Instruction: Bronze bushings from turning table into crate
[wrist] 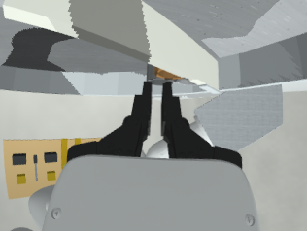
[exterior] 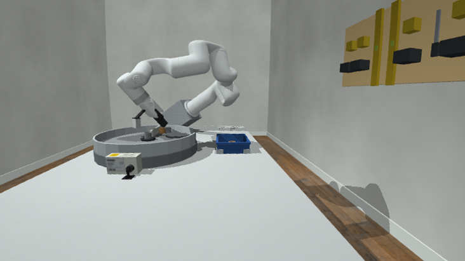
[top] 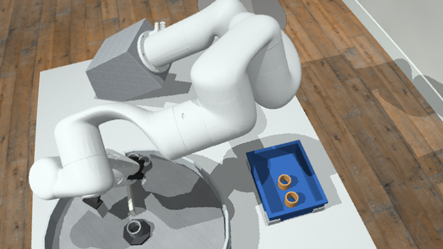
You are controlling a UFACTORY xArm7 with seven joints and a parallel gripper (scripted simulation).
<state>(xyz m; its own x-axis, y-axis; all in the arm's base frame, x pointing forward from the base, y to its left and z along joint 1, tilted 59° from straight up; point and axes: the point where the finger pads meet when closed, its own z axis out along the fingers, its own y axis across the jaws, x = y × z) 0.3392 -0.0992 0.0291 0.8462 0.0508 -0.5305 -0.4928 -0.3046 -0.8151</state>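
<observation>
Right now the blue crate is 30 mm ahead of my hand, 360 mm to the left of it and 90 mm below it. Also, from my hand: turning table 150 mm ahead, 60 mm below.
</observation>
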